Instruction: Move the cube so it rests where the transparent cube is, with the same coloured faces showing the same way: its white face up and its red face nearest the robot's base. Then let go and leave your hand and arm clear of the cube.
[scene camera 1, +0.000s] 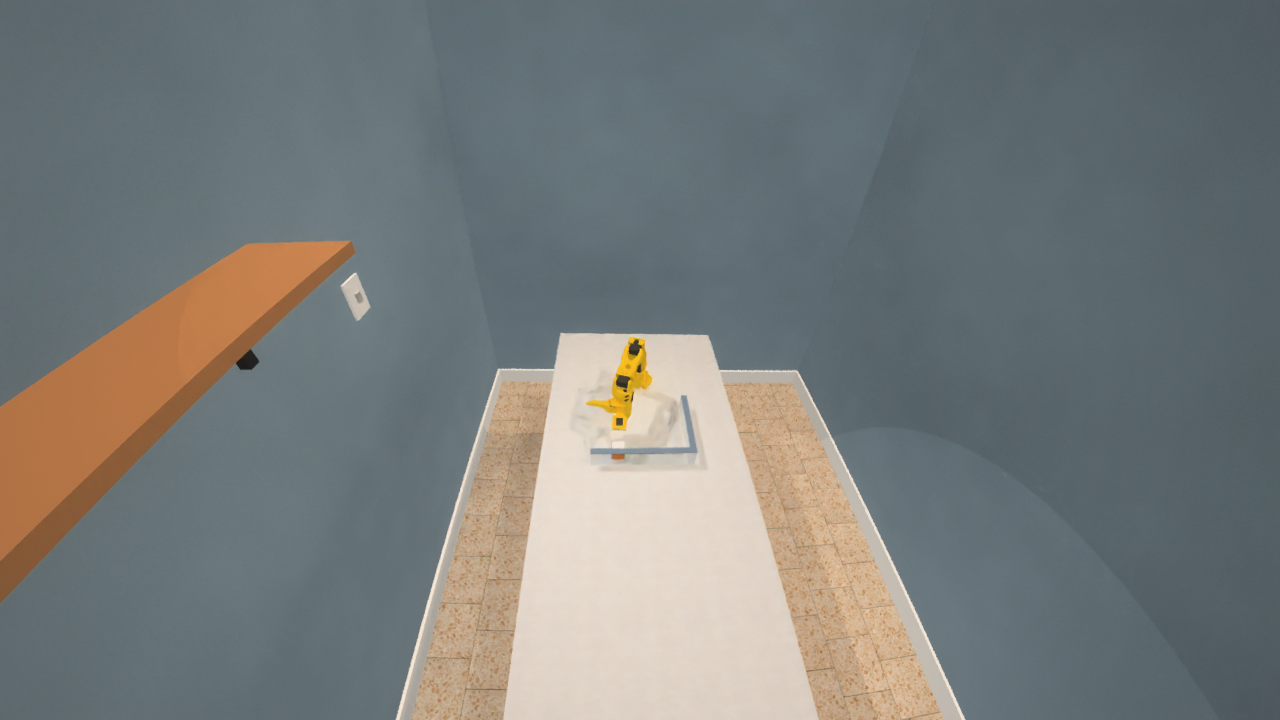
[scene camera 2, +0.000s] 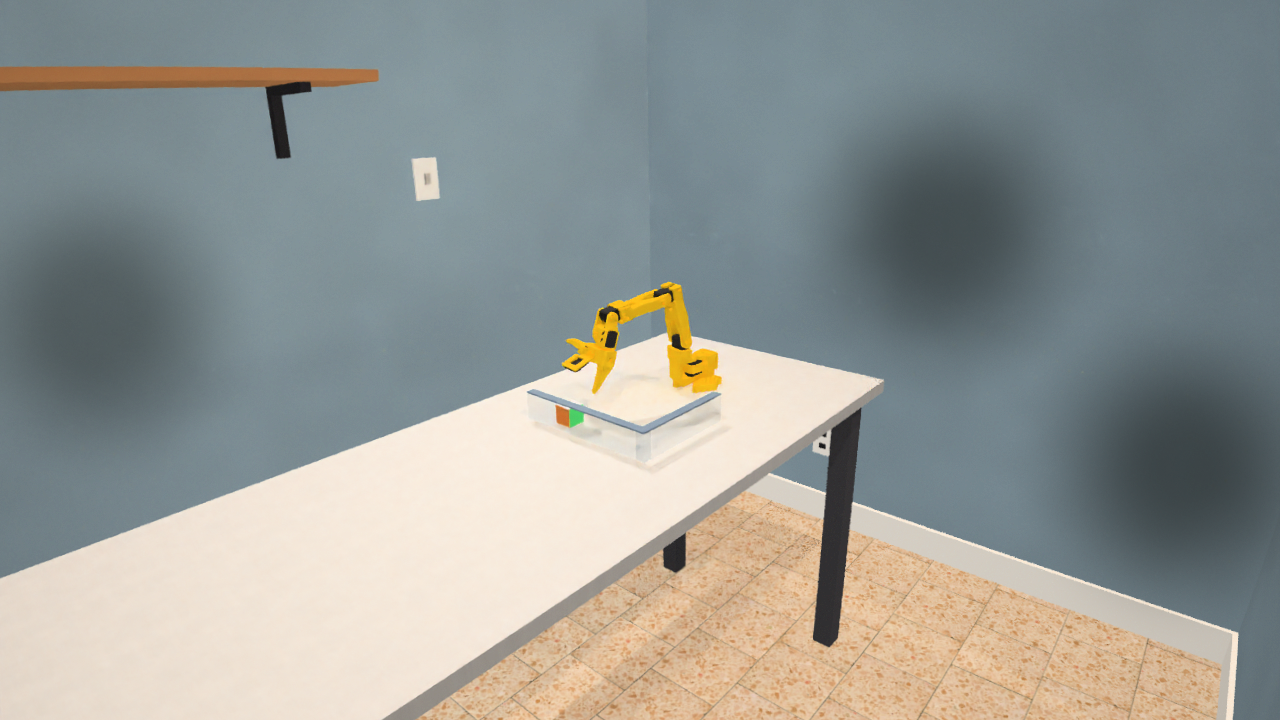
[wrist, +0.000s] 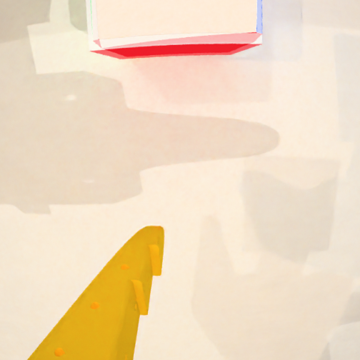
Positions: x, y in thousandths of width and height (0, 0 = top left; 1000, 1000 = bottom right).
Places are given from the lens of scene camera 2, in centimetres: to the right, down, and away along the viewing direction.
wall (scene camera 2: 525, 597): 6, 13, 131
